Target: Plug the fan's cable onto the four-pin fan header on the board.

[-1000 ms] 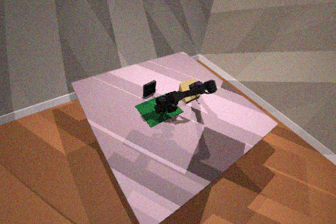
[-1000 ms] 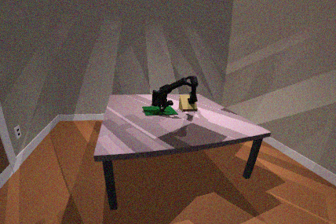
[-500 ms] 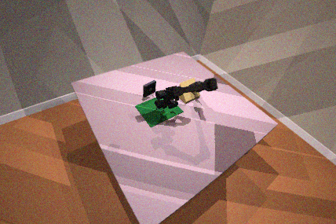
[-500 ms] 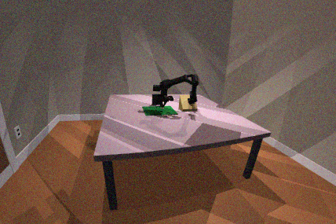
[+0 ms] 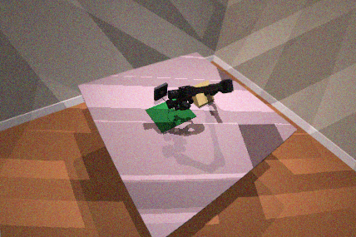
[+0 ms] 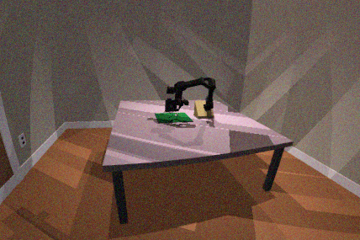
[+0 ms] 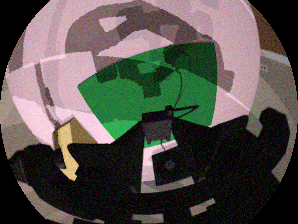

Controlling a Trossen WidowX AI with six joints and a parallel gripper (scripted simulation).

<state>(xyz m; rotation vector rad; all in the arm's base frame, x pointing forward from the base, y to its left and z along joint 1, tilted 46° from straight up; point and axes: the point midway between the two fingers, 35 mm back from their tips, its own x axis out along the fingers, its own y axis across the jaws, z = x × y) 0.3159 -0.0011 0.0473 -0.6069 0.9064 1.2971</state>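
Now: gripper tip 20 mm past the four-pin header, 80 mm to the left of it and 80 mm above it. Round my gripper tip: dark plug (10 mm to the right); then green board (20 mm ahead, 40 mm to the right, 90 mm below); then black fan (10 mm behind, 220 mm to the right, 20 mm below).
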